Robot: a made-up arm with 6 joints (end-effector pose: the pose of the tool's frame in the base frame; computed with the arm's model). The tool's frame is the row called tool.
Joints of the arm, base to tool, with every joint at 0 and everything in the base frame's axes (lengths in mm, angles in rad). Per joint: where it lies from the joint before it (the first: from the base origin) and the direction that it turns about. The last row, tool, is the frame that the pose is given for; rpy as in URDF.
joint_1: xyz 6.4 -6.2 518.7 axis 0 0 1
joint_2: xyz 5.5 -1.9 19.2 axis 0 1 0
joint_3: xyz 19.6 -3.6 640.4 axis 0 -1 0
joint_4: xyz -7.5 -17.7 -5.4 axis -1 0 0
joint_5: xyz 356 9.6 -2.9 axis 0 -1 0
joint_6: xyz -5.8 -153.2 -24.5 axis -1 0 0
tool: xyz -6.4 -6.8 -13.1 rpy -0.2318 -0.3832 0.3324
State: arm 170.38 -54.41 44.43 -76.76 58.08 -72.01
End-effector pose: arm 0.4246 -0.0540 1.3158 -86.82 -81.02 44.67
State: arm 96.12 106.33 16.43 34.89 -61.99 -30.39
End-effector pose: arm 0.0792 0.6883 0.0310 -110.89 70.44 53.30
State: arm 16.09 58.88 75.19 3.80 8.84 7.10
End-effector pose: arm 0.9226 0.0733 0.9134 -17.40 -50.36 29.47
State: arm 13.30 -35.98 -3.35 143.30 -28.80 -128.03
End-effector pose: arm -0.1314 0.0338 1.3154 -21.93 -74.54 -0.53
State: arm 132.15 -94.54 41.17 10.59 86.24 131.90
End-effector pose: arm 0.7351 -0.5544 0.7524 32.38 -4.52 -62.96
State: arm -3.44 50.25 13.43 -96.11 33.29 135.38
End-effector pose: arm 0.7013 -0.0372 0.6056 -48.51 35.94 7.45
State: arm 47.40 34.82 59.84 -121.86 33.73 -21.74
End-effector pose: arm 0.4541 0.6126 1.1084 141.32 -6.60 -10.69
